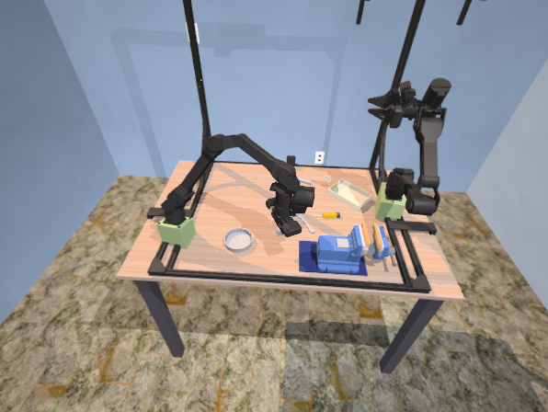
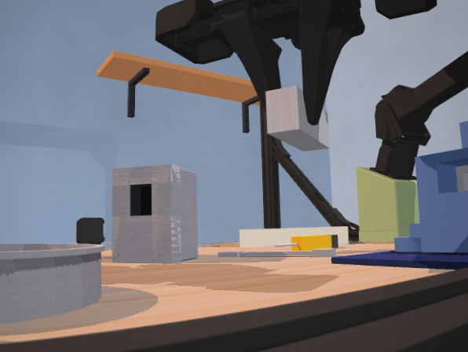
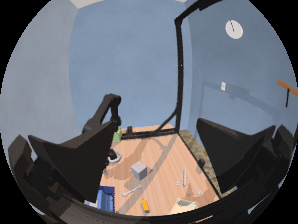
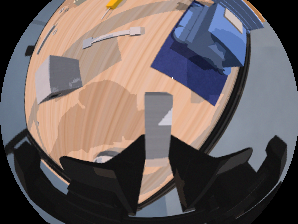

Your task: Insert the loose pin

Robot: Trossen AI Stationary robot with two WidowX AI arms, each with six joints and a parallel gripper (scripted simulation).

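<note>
Right now the grey block is 20 cm behind my right hand, 8 cm below it and 5 cm to the left of it. The rest, counted from my right hand: round grey dish: 17 cm to the right, 12 cm below, 6 cm behind; dark blue mat: 18 cm to the left, 12 cm below, 8 cm ahead; wrench: 13 cm to the left, 12 cm below, 11 cm behind.
</note>
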